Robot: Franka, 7 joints.
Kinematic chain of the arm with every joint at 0, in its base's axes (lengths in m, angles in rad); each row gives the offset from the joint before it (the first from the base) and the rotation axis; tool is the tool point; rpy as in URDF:
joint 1: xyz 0 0 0.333 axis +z
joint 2: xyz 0 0 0 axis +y
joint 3: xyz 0 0 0.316 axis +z
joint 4: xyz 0.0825 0 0 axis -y
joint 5: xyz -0.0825 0 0.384 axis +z
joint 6: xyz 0 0 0 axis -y
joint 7: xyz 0.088 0 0 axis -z
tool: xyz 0 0 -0.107 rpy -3.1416 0 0
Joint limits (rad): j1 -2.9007..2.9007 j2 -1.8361..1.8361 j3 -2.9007..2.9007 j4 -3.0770..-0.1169 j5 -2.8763..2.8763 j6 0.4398..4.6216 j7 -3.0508..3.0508
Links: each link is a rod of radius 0.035 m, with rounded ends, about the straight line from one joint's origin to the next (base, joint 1, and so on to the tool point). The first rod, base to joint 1, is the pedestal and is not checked.
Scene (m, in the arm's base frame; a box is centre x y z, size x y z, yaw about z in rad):
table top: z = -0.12
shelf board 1: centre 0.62 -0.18 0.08 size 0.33 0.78 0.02 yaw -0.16
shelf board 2: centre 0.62 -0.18 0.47 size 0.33 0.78 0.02 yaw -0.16
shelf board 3: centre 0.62 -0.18 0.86 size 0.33 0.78 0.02 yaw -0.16
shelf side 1: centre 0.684 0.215 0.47 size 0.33 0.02 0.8 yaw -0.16
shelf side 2: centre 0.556 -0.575 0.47 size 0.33 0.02 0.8 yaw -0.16
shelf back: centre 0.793 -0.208 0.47 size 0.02 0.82 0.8 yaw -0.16
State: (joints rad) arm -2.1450 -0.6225 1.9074 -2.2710 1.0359 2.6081 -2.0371
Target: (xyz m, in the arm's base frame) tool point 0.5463 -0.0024 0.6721
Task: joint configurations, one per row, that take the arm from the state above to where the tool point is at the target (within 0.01 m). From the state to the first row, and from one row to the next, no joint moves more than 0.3 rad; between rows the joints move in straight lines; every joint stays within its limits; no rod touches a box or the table.
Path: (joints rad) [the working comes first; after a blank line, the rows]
Joints at the target: -1.6189 -0.8925 1.2246 -1.9457 1.0601 2.8717 -2.0371
Straight joint move there: touches shelf board 2.

1: -1.8596 -0.7547 1.9422 -2.4725 1.0595 2.9013 -2.2753
2: -1.5741 -0.8869 1.9770 -2.6740 1.0831 3.1944 -2.5135
3: -1.2887 -1.0190 2.0118 -2.8755 1.1067 3.4876 -2.7517
4: -1.0033 -1.1512 2.0467 -3.0770 1.1303 3.7808 -2.9899
5: -1.0756 -1.1820 1.7730 -2.9076 1.1398 3.5909 -2.7517
6: -1.1479 -1.2129 1.4994 -2.7382 1.1492 3.4010 -2.5135
7: -1.2202 -1.2437 1.2258 -2.5688 1.1587 3.2111 -2.2753
8: -1.2925 -1.2746 0.9522 -2.3994 1.1681 3.0212 -2.0371
9: -1.4557 -1.0835 1.0884 -2.1726 1.1141 2.9464 -2.0371
10: -1.6189 -0.8925 1.2246 -1.9457 1.0601 2.8717 -2.0371

